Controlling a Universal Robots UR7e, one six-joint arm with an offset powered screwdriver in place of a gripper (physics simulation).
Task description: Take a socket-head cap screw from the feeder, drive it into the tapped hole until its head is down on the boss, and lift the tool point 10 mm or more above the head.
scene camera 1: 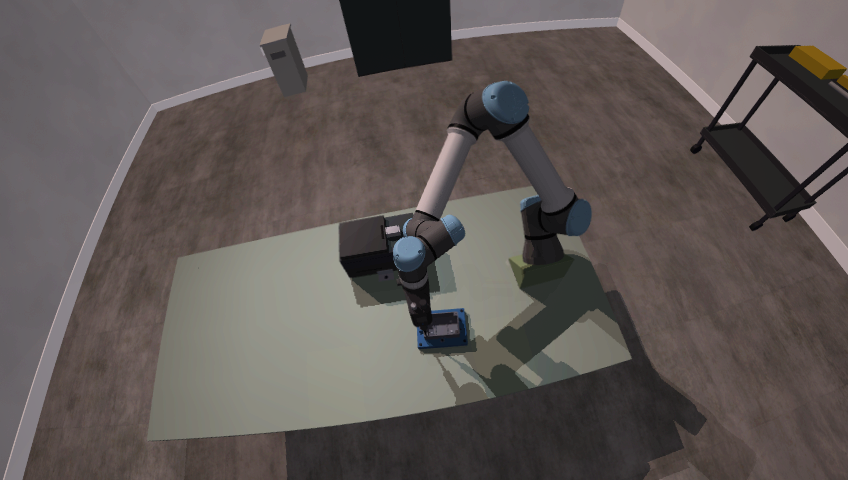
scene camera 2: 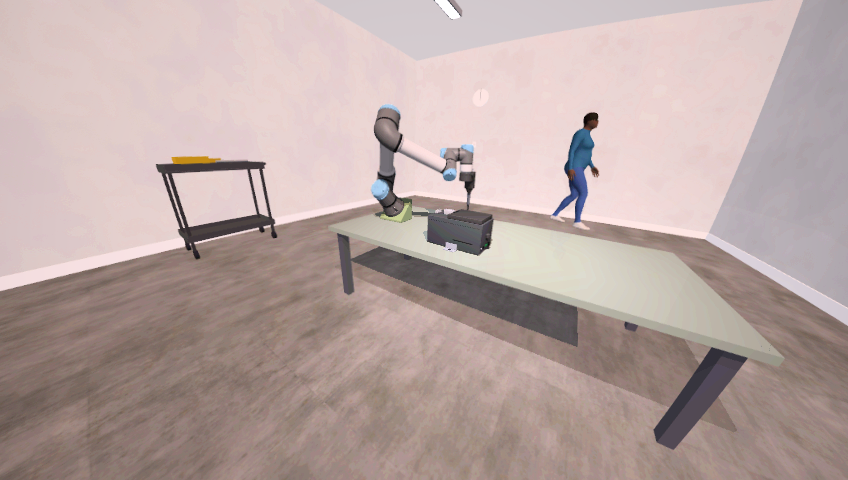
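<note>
What I see here is a black screw feeder [scene camera 1: 352, 269].
</note>
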